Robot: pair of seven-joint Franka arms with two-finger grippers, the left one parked.
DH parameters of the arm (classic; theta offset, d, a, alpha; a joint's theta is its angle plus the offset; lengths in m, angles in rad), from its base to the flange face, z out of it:
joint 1: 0 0.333 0 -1.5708
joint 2: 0 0 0 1.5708
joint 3: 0 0.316 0.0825 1.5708
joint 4: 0 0 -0.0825 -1.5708
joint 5: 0 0.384 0 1.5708
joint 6: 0 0 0.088 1.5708
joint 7: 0 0.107 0 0
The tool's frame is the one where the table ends.
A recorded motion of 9 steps. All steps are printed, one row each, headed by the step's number.
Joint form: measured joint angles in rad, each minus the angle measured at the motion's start. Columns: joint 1, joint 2, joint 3, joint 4, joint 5, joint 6, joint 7.
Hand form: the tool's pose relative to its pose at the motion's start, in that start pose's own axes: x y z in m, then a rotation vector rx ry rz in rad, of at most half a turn. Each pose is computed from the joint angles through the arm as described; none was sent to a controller.
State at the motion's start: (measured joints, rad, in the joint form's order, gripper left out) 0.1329 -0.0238 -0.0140 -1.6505 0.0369 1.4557 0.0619
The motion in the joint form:
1: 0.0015 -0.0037 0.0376 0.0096 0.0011 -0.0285 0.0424
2: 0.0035 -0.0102 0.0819 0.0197 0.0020 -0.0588 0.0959
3: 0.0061 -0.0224 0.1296 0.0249 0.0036 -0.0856 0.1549
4: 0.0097 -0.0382 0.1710 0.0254 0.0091 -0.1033 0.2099
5: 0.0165 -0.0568 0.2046 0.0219 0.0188 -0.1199 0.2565
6: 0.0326 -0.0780 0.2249 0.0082 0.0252 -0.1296 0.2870
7: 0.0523 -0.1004 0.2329 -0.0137 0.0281 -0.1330 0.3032
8: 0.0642 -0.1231 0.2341 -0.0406 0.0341 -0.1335 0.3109
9: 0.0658 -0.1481 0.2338 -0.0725 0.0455 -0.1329 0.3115
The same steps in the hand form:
1: -0.0063 -0.0209 -0.0028 -0.0082 -0.0160 0.0035
2: -0.0153 -0.0451 -0.0066 -0.0199 -0.0301 0.0111
3: -0.0274 -0.0709 -0.0107 -0.0337 -0.0391 0.0205
4: -0.0404 -0.0940 -0.0149 -0.0428 -0.0404 0.0307
5: -0.0547 -0.1146 -0.0184 -0.0484 -0.0426 0.0363
6: -0.0688 -0.1320 -0.0190 -0.0567 -0.0447 0.0310
7: -0.0811 -0.1439 -0.0172 -0.0661 -0.0465 0.0211
8: -0.0906 -0.1490 -0.0140 -0.0697 -0.0514 0.0167
9: -0.0988 -0.1490 -0.0100 -0.0667 -0.0599 0.0162

